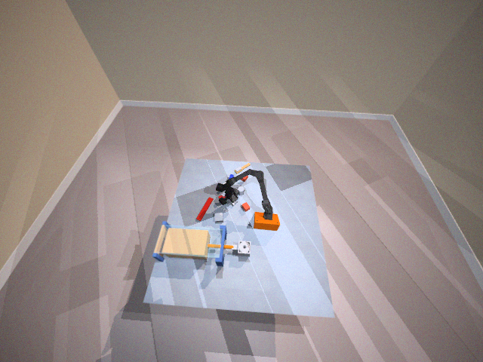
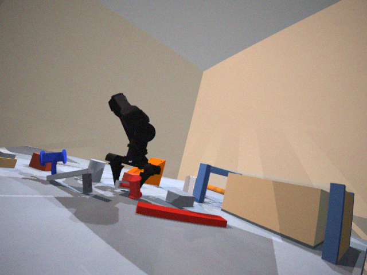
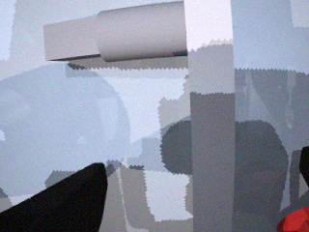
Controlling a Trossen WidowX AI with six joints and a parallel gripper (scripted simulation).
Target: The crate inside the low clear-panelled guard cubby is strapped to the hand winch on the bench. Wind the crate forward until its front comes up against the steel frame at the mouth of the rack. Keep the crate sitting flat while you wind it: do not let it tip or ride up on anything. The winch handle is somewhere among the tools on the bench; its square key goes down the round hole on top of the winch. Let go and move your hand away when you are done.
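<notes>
The red knob is 6 cm ahead of my gripper tip, 2 cm above it and 1 cm to the right of it. The rest, counted from my gripper tip: blue spool tool: 22 cm to the right, 4 cm above, 1 cm behind; then grey block: 17 cm to the left, 9 cm ahead, 1 cm above; then red-knobbed winch handle: 1 cm ahead, 1 cm above.
</notes>
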